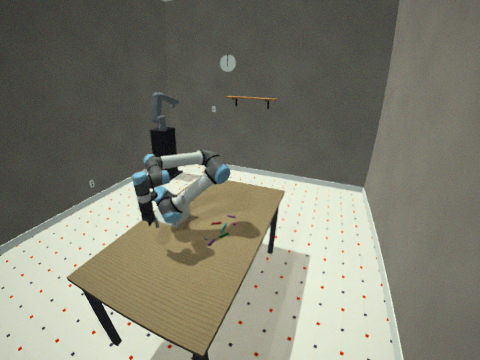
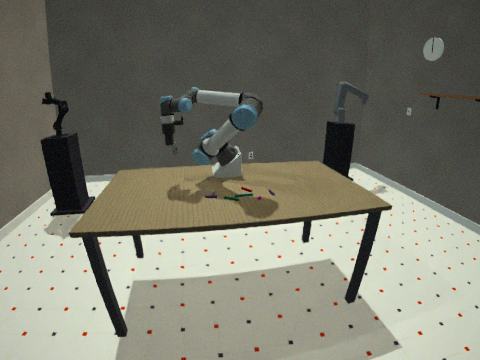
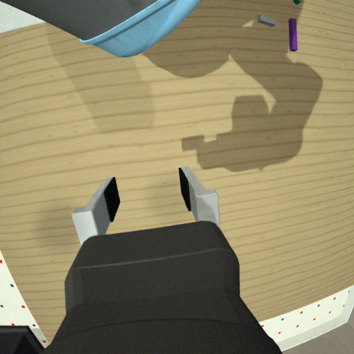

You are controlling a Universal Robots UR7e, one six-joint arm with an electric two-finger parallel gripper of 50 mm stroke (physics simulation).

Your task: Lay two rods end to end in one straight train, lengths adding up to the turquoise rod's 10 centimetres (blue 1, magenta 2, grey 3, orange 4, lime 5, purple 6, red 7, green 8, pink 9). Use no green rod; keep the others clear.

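Frame: origin at the arm's base, x ahead, y left, z up, level; millimetres.
Seen in the pictures: gripper, fingertip midpoint: (image 1: 153, 226) (image 2: 174, 154); arm's base, link origin: (image 2: 229, 158).
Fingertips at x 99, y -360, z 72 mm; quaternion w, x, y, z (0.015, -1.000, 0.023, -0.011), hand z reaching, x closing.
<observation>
Pixels of each thing's top centre, then the offset from my fingertips to it. Level surfaces: height alone.
- turquoise rod, top centre: (image 2: 243, 194) (image 1: 223, 227) 306 mm ahead, 351 mm left, 166 mm down
- green rod, top centre: (image 2: 231, 197) (image 1: 223, 234) 336 mm ahead, 276 mm left, 166 mm down
- red rod, top centre: (image 2: 246, 188) (image 1: 216, 222) 234 mm ahead, 385 mm left, 166 mm down
- purple rod, top centre: (image 2: 211, 195) (image 1: 211, 241) 289 mm ahead, 177 mm left, 166 mm down
- small grey rod, top centre: (image 2: 214, 191) (image 1: 205, 237) 237 mm ahead, 201 mm left, 166 mm down
- magenta rod, top centre: (image 2: 259, 197) (image 1: 234, 223) 360 mm ahead, 420 mm left, 166 mm down
- purple-looking rod, top centre: (image 2: 271, 191) (image 1: 231, 215) 306 mm ahead, 508 mm left, 166 mm down
- wooden table, surface height: 176 mm down
My gripper (image 1: 154, 225) (image 2: 173, 148) (image 3: 148, 185) is open and empty, high above the table, away from the rods. A turquoise rod (image 1: 223, 228) (image 2: 244, 195) lies mid-table. A green rod (image 1: 224, 235) (image 2: 231, 198) lies close to it. A red rod (image 1: 216, 223) (image 2: 246, 189) lies nearer the arm's base. A purple rod (image 1: 211, 242) (image 2: 211, 196) (image 3: 293, 35) lies beside a small grey rod (image 1: 205, 238) (image 2: 214, 193) (image 3: 267, 20), apart from it. A magenta rod (image 1: 234, 224) (image 2: 259, 198) and another purple-looking rod (image 1: 231, 216) (image 2: 271, 192) lie at the other side.
The rods lie on the wooden table (image 1: 150, 295) (image 2: 135, 210). The arm's base (image 2: 227, 167) stands at the table's back edge. The arm's shadow falls across the rods' area. Pedestals (image 2: 65, 172) (image 2: 338, 147) with other arms stand beyond the table.
</observation>
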